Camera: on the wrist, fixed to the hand. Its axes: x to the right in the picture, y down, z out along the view.
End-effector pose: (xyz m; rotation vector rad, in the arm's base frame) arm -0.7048 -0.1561 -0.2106 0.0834 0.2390 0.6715
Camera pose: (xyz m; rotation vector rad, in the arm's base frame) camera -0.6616 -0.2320 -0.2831 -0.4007 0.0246 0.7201
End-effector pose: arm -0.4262 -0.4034 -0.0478 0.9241 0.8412 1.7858
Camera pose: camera -0.4374 -0.3804 -0.1584 0.6124 0.3193 1.8594
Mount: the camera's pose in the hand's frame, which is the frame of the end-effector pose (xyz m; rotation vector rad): -0.0008 -0.0966 -0.0597 -0.5193 -0.0358 0.0067
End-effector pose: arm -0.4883 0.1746 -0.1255 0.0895 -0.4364 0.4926
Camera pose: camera -0.4200 0.1005 -0.1778 -0.4042 -0.5876 0.3720
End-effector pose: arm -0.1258 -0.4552 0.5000 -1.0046 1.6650 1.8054
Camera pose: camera -0.0399 -0.5000 0.4408 -1.1602 1.1961 2.3059
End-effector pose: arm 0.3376 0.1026 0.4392 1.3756 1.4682 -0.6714
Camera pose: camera 0.2288 0.1352 0.4409 0.9590 1.4757 -0.2755
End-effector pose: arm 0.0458 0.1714 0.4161 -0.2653 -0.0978 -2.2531
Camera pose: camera -0.0372 0.2244 0.3596 -0.5782 0.4747 -2.2343
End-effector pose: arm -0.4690 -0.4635 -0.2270 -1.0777 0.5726 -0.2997
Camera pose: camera -0.4998 -0.5510 -0.1615 -1.5773 0.6391 -0.1248
